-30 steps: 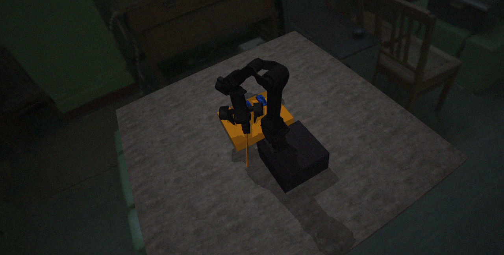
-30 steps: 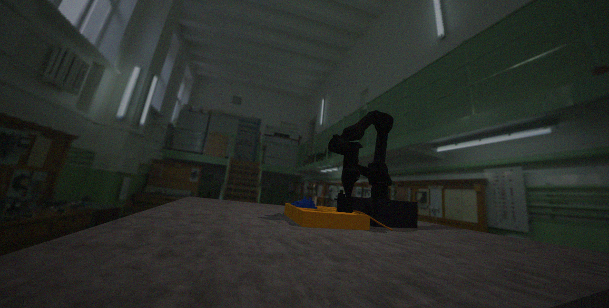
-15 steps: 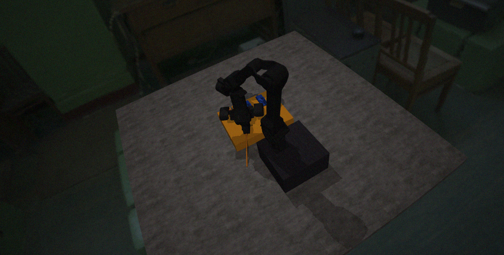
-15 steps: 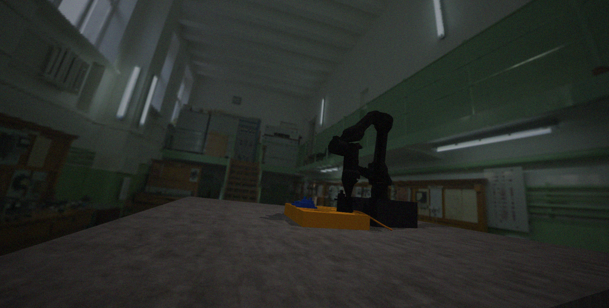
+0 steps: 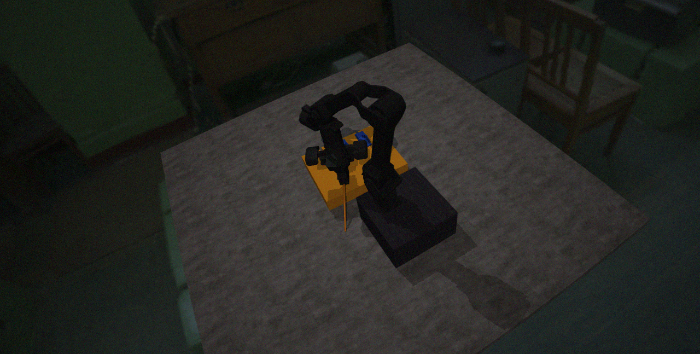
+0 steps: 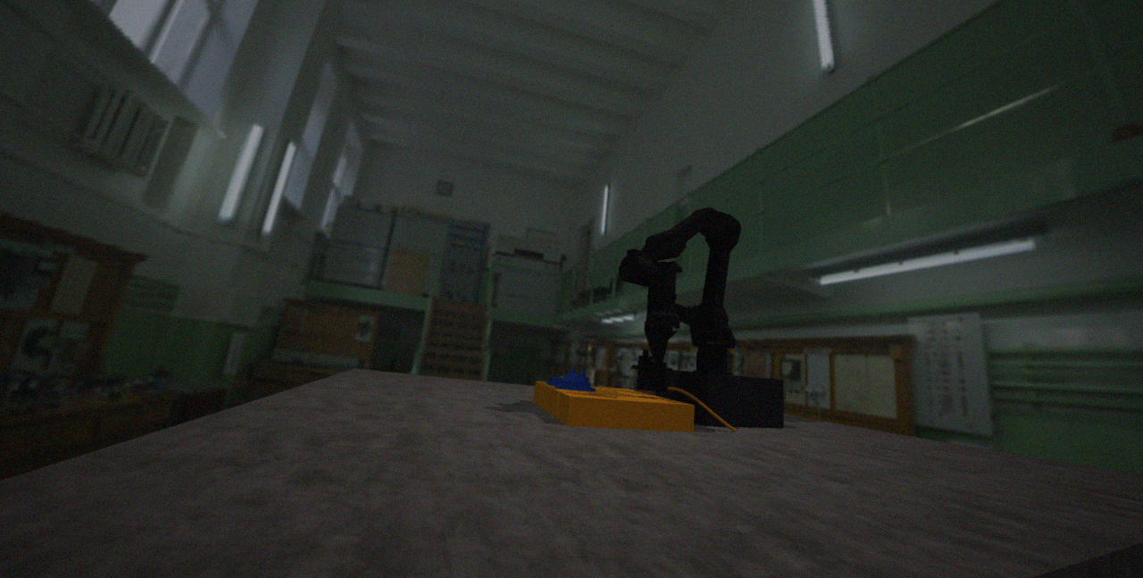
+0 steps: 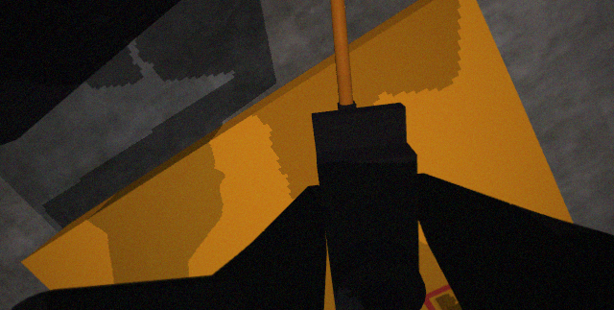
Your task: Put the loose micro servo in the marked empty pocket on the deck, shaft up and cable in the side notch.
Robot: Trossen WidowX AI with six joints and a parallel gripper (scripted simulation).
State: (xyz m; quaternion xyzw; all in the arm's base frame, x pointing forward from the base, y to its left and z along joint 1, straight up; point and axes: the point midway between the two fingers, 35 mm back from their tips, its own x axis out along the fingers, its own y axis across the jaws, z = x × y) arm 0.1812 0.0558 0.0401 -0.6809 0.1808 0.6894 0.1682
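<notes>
The deck lies 90 mm below my gripper tip, 70 mm to the right of it and 40 mm ahead of it.
</notes>
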